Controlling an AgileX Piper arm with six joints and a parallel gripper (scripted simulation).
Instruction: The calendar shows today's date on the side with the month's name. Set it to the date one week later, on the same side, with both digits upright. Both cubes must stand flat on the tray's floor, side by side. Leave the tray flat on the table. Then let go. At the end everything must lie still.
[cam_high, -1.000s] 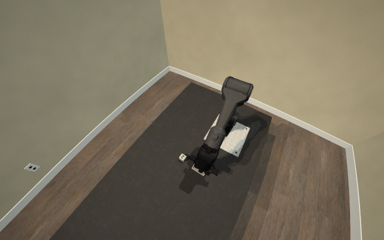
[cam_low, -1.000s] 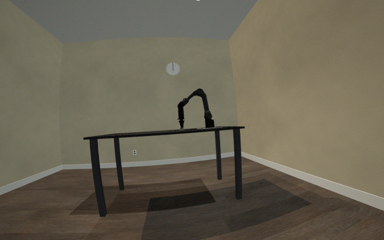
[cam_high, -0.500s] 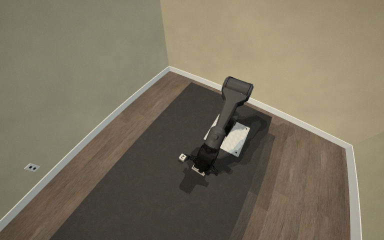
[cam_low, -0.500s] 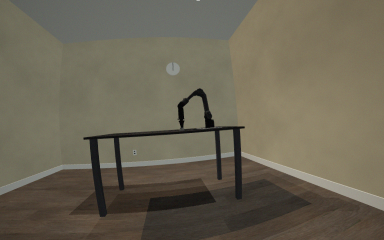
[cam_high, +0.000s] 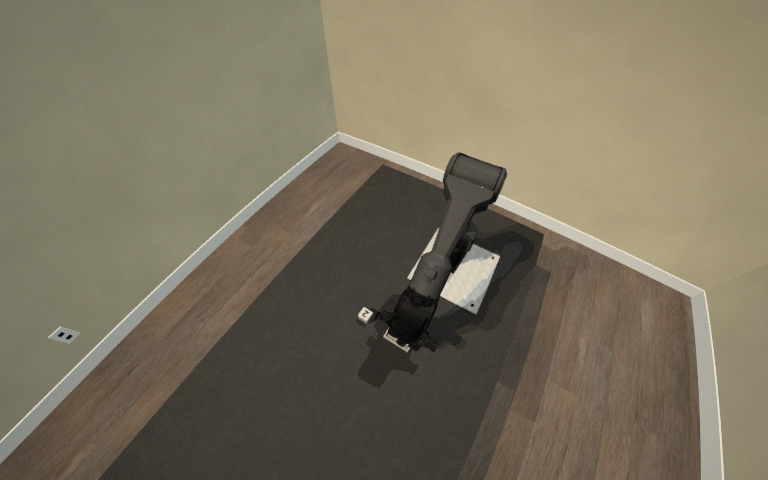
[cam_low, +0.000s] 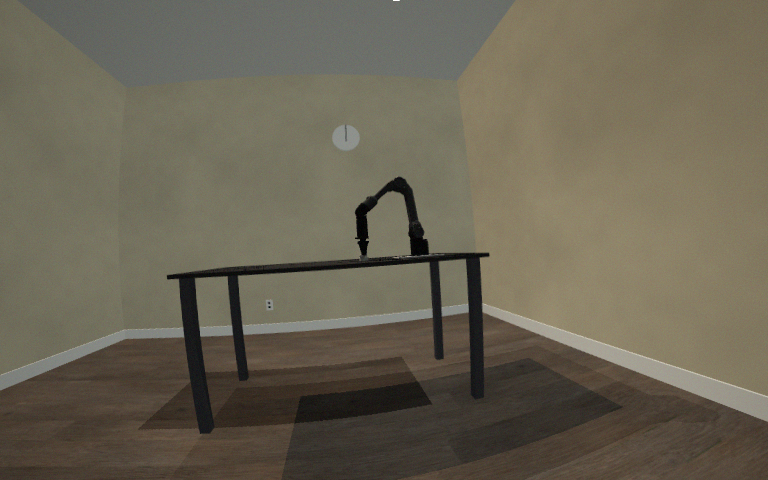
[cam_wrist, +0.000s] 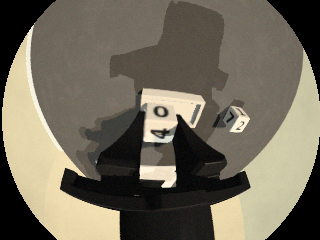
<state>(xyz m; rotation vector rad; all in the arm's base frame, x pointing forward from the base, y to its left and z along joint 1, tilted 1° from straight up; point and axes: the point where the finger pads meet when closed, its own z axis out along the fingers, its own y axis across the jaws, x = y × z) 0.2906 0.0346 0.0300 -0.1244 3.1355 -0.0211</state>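
Right now the white tray is 20 mm to the right of my hand and 30 mm below it.
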